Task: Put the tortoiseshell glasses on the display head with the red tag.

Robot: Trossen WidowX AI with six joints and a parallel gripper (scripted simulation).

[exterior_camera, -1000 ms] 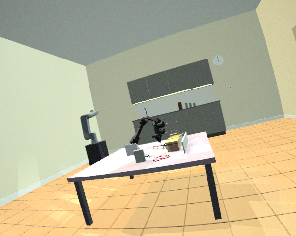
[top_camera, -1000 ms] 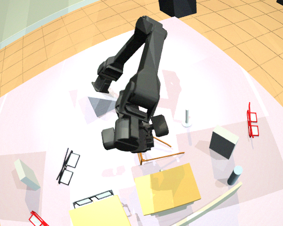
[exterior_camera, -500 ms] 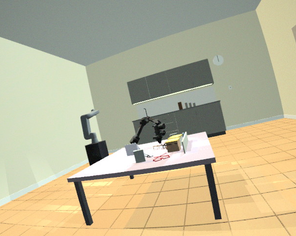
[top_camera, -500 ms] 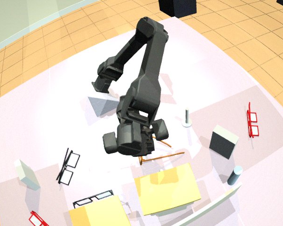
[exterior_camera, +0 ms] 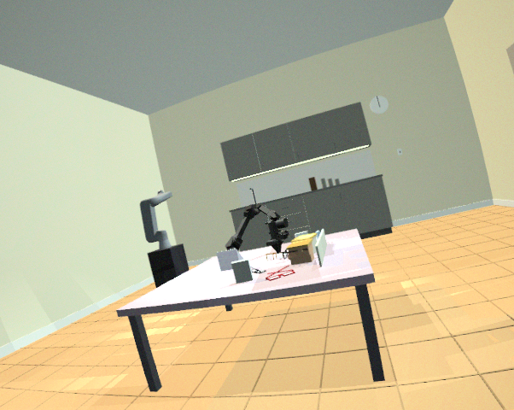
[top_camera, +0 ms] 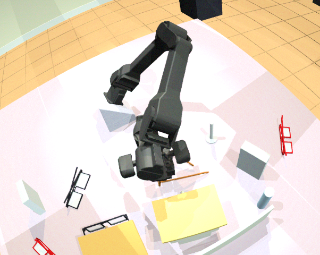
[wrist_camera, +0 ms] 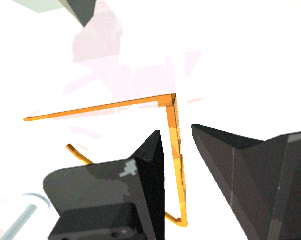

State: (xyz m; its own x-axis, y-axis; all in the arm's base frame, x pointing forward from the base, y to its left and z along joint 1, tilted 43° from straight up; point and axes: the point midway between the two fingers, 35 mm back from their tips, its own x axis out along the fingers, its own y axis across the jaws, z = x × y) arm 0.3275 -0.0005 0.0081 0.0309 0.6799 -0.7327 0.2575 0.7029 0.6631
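The tortoiseshell glasses is 1 cm ahead of my gripper tip, 5 cm to the left of it and 2 cm below it. The rest, counted from my gripper tip: curved panel (29 cm ahead, 11 cm to the right, 2 cm above); post (4 cm behind, 21 cm to the left, 1 cm below); blue cylinder (25 cm ahead, 21 cm to the left, 1 cm above).
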